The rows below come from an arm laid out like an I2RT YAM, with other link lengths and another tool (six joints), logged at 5 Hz.
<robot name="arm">
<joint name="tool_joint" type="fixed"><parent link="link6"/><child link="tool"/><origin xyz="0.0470 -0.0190 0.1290" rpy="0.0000 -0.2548 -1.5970"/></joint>
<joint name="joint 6" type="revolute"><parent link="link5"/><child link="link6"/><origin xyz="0.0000 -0.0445 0.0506" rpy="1.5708 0.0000 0.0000"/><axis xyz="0 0 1"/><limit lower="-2.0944" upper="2.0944"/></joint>
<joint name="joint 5" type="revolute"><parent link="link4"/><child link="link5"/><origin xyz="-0.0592 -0.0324 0.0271" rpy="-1.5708 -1.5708 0.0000"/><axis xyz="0 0 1"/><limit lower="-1.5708" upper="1.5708"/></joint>
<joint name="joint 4" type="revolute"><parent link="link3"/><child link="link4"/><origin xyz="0.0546 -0.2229 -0.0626" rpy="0.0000 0.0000 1.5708"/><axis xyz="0 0 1"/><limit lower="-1.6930" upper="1.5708"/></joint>
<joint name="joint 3" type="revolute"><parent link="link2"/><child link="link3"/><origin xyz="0.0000 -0.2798 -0.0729" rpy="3.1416 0.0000 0.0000"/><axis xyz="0 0 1"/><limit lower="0.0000" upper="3.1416"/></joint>
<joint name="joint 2" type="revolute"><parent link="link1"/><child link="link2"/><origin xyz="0.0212 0.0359 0.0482" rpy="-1.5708 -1.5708 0.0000"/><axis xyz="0 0 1"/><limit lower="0.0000" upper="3.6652"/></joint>
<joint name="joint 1" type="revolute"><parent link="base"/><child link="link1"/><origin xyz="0.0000 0.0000 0.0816" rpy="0.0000 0.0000 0.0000"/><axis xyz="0 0 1"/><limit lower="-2.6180" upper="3.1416"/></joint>
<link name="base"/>
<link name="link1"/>
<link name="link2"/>
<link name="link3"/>
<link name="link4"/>
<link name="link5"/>
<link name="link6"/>
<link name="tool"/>
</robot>
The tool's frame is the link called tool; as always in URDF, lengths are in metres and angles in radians.
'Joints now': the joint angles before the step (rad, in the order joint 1, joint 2, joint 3, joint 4, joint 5, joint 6). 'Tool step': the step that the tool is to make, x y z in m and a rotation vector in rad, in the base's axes. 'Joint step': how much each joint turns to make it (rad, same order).
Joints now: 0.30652 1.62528 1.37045 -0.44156 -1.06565 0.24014
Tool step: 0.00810 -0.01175 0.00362 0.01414 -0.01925 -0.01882
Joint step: -0.04083 -0.00002 0.00000 0.00797 -0.02214 -0.01643
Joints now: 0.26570 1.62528 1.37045 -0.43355 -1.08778 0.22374
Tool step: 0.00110 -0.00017 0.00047 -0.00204 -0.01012 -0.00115
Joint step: 0.00001 -0.00001 -0.00002 0.00383 0.00383 -0.00610
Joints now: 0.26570 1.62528 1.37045 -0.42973 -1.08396 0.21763
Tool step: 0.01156 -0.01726 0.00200 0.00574 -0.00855 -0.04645
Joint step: -0.04996 -0.00040 0.00034 0.00997 -0.00495 0.00117
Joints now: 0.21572 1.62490 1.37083 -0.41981 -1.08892 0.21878
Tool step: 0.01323 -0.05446 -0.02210 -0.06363 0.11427 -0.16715
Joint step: -0.11903 0.00038 0.00003 -0.12401 0.06598 -0.00193
